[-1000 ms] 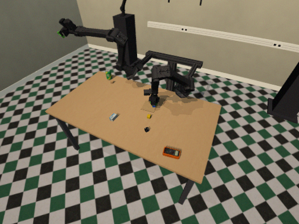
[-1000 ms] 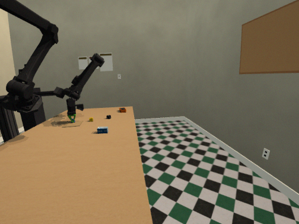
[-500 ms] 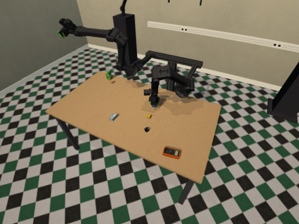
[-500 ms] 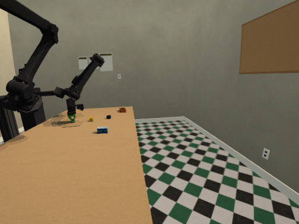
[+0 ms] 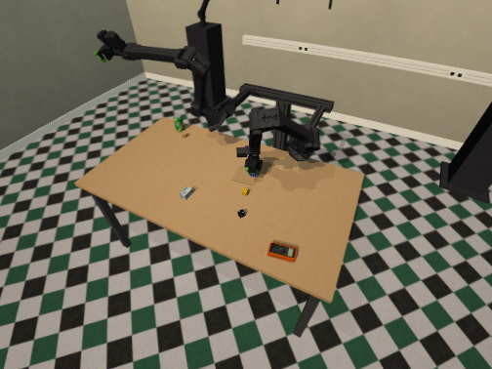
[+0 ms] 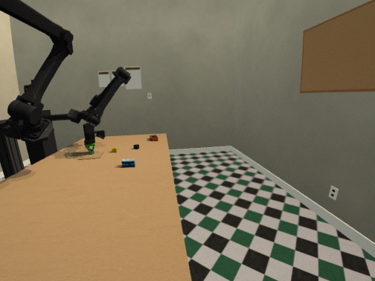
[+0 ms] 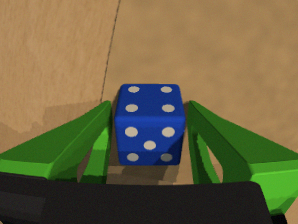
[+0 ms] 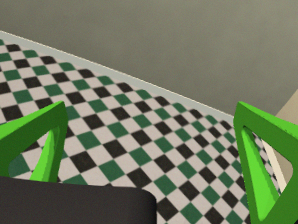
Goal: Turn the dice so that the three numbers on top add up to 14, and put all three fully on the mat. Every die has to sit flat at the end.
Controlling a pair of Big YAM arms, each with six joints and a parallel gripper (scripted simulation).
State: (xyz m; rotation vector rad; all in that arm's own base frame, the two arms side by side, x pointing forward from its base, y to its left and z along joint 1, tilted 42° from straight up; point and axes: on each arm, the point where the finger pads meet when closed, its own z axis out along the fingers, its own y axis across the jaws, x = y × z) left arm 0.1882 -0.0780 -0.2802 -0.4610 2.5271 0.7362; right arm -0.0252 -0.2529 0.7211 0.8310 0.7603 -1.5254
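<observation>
My left hand is right at the blue die. Round my left hand: black die (300 mm ahead, 100 mm to the left); then tan mat (20 mm ahead, 40 mm to the right, 10 mm below); then yellow die (160 mm ahead, 30 mm to the left).
</observation>
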